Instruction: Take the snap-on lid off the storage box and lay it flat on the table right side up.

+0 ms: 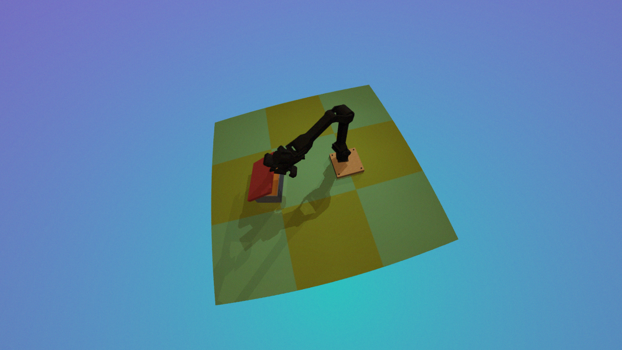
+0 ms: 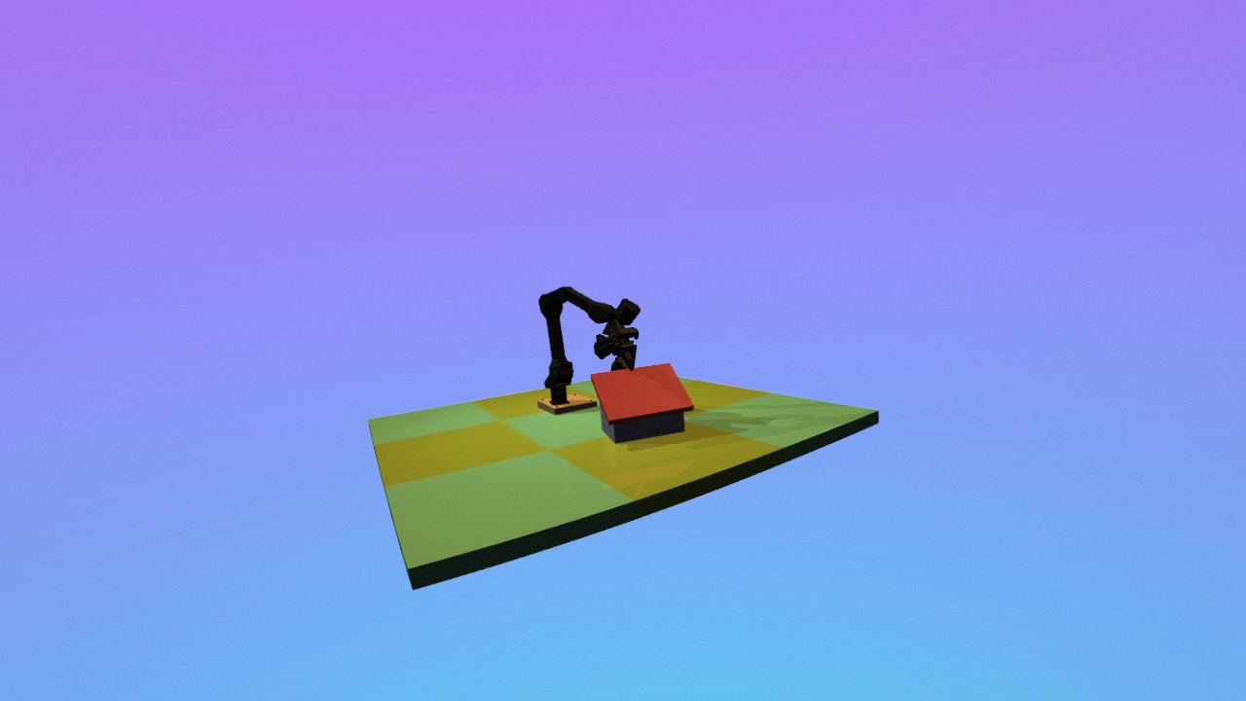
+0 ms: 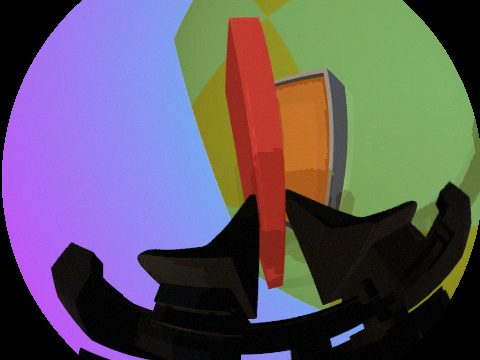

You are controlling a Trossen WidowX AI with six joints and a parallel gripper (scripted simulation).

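Now: gripper tip 7 cm short of the red lid and 4 cm above it. Also, from my gripper tip: storage box 5 cm ahead, 12 cm below.
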